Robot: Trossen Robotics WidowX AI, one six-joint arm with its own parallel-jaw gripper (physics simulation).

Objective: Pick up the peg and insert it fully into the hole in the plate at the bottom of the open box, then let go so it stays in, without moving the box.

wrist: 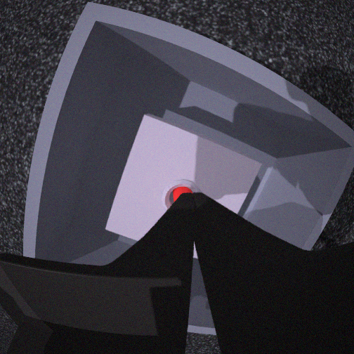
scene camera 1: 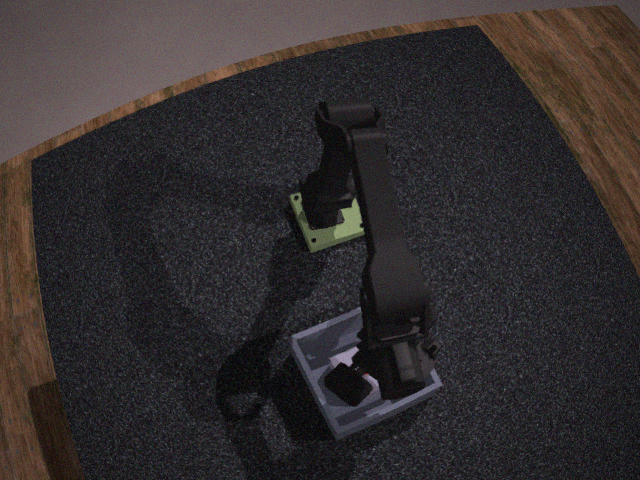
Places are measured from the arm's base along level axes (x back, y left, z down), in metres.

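Where they show: arm's base, origin of its link: [scene camera 1: 322, 211].
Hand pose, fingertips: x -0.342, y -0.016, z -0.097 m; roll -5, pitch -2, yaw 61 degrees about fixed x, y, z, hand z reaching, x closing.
Observation:
Things, the pixels of their top centre, and the offset from my fingertips. "spot": a spot on its surface instead. Level surfaces: height alone.
- red peg, centre of its top: [scene camera 1: 367, 366] dx +0.018, dy -0.013, dz +0.032 m
- pale plate, a spot on its surface: [scene camera 1: 342, 357] spot: dx +0.054, dy -0.042, dz +0.062 m
- open grey box, centre of its top: [scene camera 1: 367, 363] dx +0.020, dy -0.013, dz +0.022 m
- dark mat, height of its surface: dz +0.121 m
The red peg [wrist: 181, 193] [scene camera 1: 366, 373] stands in the hole of the pale plate [wrist: 155, 160] [scene camera 1: 342, 357]. Its top shows in the wrist view, partly hidden behind the fingertips; how deep it sits cannot be told. The plate lies on the bottom of the open grey box [wrist: 52, 115] [scene camera 1: 310, 378]. My gripper [wrist: 191, 202] points down into the box, directly over the peg. Its fingertips are together with nothing between them, and they overlap the right and lower edge of the peg's top in the wrist view.
The box walls surround the gripper on all sides. The arm's green base plate [scene camera 1: 323, 239] lies on the dark mat [scene camera 1: 196, 289] behind the box. The arm hides the box's back right part in the scene view. The wooden table edge [scene camera 1: 15, 289] runs along the left.

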